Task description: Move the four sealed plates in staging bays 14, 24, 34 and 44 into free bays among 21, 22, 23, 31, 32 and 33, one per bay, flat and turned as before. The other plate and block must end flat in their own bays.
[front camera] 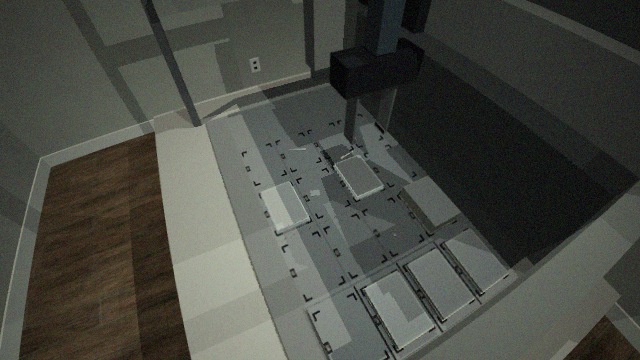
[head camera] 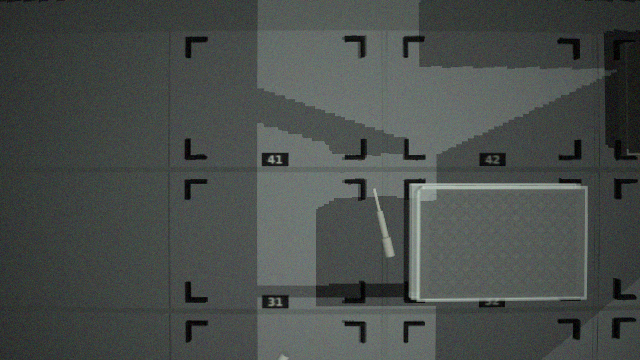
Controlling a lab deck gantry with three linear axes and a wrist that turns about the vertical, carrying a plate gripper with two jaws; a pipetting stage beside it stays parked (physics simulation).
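Places are measured from the robot's base along level axes (x left, y back, z up), in millimetres.
Pixels of known places: gripper, fingertip midpoint: (front camera: 365, 133); robot's base at its link origin: (front camera: 242, 153).
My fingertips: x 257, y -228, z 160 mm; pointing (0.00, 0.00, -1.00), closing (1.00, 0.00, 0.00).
For each thing: its top centre in the pictures, then the offset to it from my fingertips. "*": a spot on its surface instead.
- sealed plate at its top centre: (head camera: 503, 243) (front camera: 358, 174) dy +0, dx +0, dz -146 mm
- Bay 14 at a spot on its surface: (front camera: 350, 327) * dy -316, dx -206, dz -145 mm
- block at its top centre: (front camera: 431, 199) dy -164, dx +107, dz -118 mm
- thin white tip at a spot on its surface: (head camera: 385, 232) (front camera: 345, 155) * dy +82, dx +7, dz -154 mm
- small pale piece at its top centre: (front camera: 315, 192) dy +6, dx -126, dz -159 mm
My gripper (front camera: 369, 136) is open and empty, raised above the far right part of the deck; it does not show in the head view. A sealed plate (front camera: 359, 176) (head camera: 502, 245) lies flat in bay 32, its long side along the row. Three sealed plates stand at the near edge: one (front camera: 397, 310) in bay 24, one (front camera: 440, 285) in bay 34 and one (front camera: 477, 260) in bay 44. Bay 14 (front camera: 350, 327) holds no plate. The other plate (front camera: 285, 207) lies flat in bay 12. The block (front camera: 435, 200) (head camera: 634, 95) sits flat in bay 43, mostly cut off and dark in the head view.
A thin white tip (front camera: 347, 154) (head camera: 385, 232) lies between bays 31 and 32. Another tip (front camera: 297, 149) lies in bay 21, its end (head camera: 283, 357) at the head view's bottom edge. A small pale piece (front camera: 314, 192) lies by bay 22. Uneven shadows cross the deck.
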